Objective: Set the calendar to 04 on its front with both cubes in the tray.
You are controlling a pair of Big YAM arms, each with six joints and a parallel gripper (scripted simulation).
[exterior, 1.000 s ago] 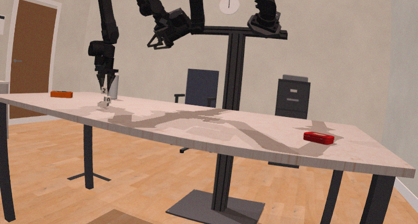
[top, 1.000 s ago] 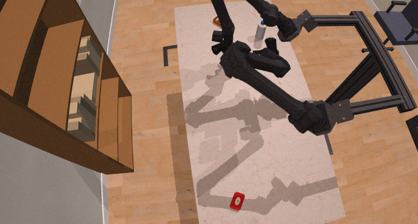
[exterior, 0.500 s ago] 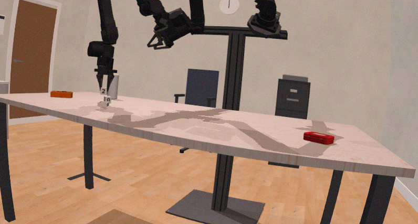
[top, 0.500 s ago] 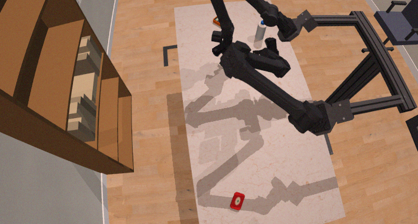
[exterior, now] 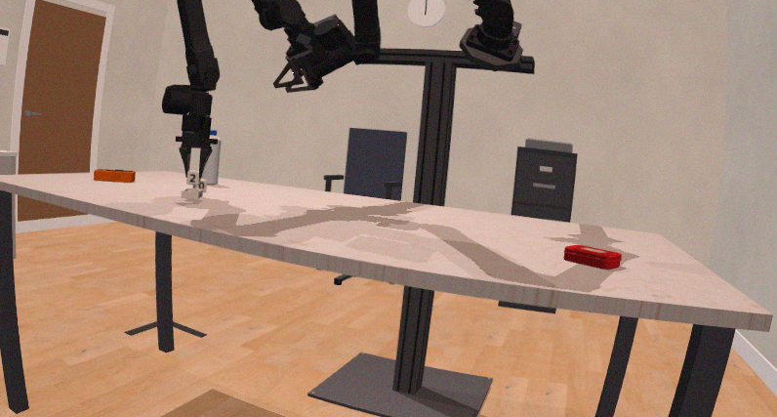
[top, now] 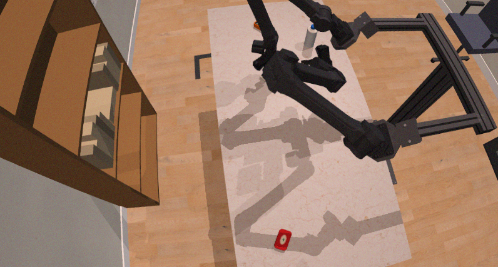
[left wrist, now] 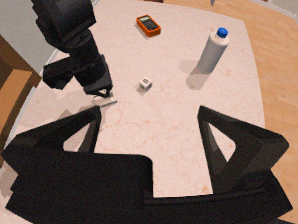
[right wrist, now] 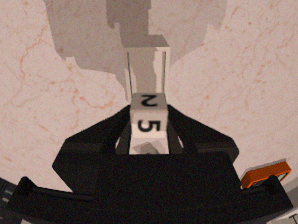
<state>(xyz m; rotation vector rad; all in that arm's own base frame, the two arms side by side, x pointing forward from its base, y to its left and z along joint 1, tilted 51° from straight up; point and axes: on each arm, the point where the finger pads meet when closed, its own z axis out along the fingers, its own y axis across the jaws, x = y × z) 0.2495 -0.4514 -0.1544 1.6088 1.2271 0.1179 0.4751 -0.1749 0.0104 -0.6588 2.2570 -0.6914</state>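
The white calendar tray lies 1 cm ahead of my right hand, 1 cm to the left of it and 4 cm below it. Also, from my right hand: red tin (6 cm ahead, 91 cm to the left, 4 cm below); white bottle (30 cm behind, 23 cm to the right, 3 cm above); white cube (1 cm below).
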